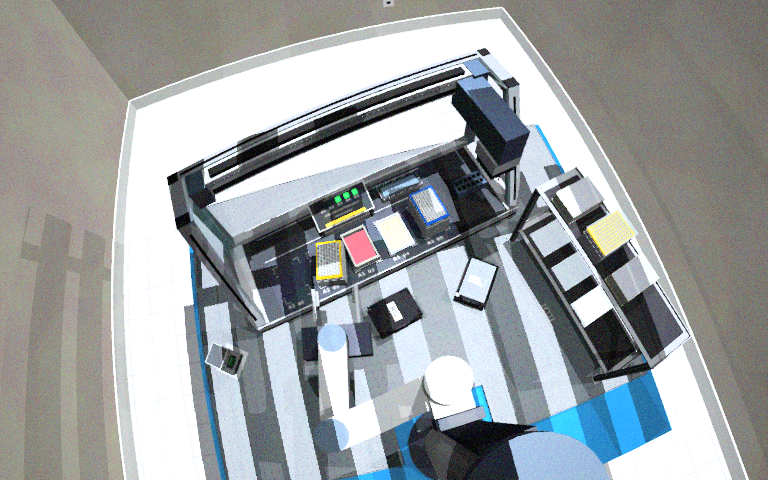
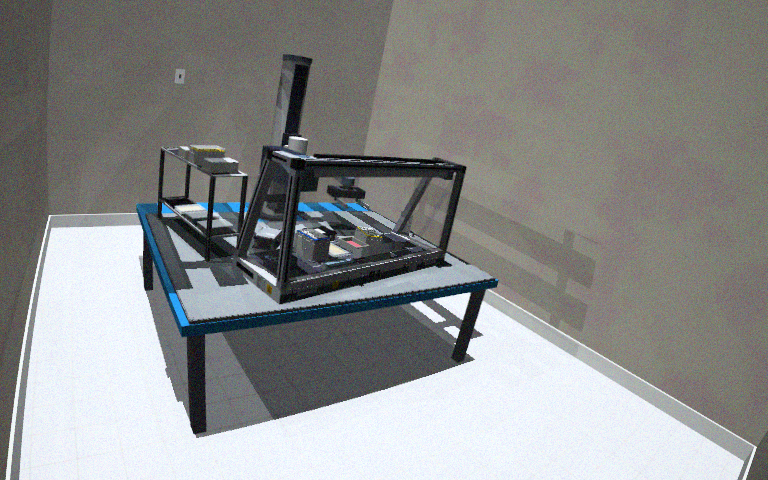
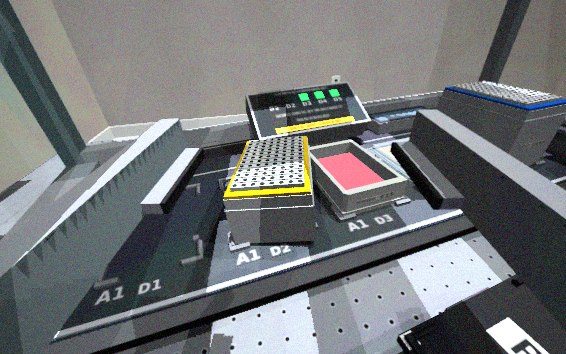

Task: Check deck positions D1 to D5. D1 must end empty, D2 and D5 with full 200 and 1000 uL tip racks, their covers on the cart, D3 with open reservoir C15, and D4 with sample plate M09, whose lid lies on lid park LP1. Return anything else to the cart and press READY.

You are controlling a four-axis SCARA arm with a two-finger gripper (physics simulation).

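Places are measured from the arm's base along level axes (x down, y right, z back), in metres.
Pixels of known places: gripper, between the fingertips: (image 1: 334,288) (image 2: 357,207) (image 3: 295,133).
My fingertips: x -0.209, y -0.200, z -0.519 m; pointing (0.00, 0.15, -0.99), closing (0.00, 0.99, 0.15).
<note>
Ahead of a thing's pixels: the offset from my fingertips to its top centre. "pt": to the spot under its first point.
A yellow-rimmed tip rack {dx +0.077, dy -0.005, dz -0.124 m} (image 1: 329,260) (image 3: 269,172) stands at D2, turned slightly against its slot; the panel's D1 and D2 lamps are dark, D3 to D5 green. D1 (image 3: 150,245) is bare. At D3 is an open reservoir {dx +0.116, dy +0.097, dz -0.158 m} (image 1: 360,246) (image 3: 351,171) with red contents, at D4 a pale plate {dx +0.133, dy +0.219, dz -0.181 m} (image 1: 395,233), at D5 a blue-rimmed tip rack {dx +0.050, dy +0.340, dz -0.204 m} (image 1: 429,206) (image 3: 510,95). A bluish clear lid {pt dx +0.125, dy +0.283, dz -0.336 m} (image 1: 400,186) (image 3: 397,116) lies behind the deck positions. My gripper (image 1: 335,293) (image 3: 295,133) is open and empty, in front of the D2 rack at the deck's front edge.
The cart {dx -0.160, dy +0.737, dz +0.198 m} (image 2: 210,209) at the right bears a yellow rack {dx -0.225, dy +0.724, dz +0.134 m} (image 1: 611,233) and boxes above, flat pieces {dx +0.071, dy +0.724, dz +0.134 m} (image 1: 572,273) below. A black labelled case {dx +0.140, dy +0.148, dz +0.073 m} (image 1: 395,311) (image 3: 460,320) and a white-topped box {dx +0.138, dy +0.428, dz +0.052 m} (image 1: 476,283) stand before the deck. A green-button box {dx +0.066, dy -0.418, dz +0.098 m} (image 1: 226,360) stands left. Frame posts surround the deck.
</note>
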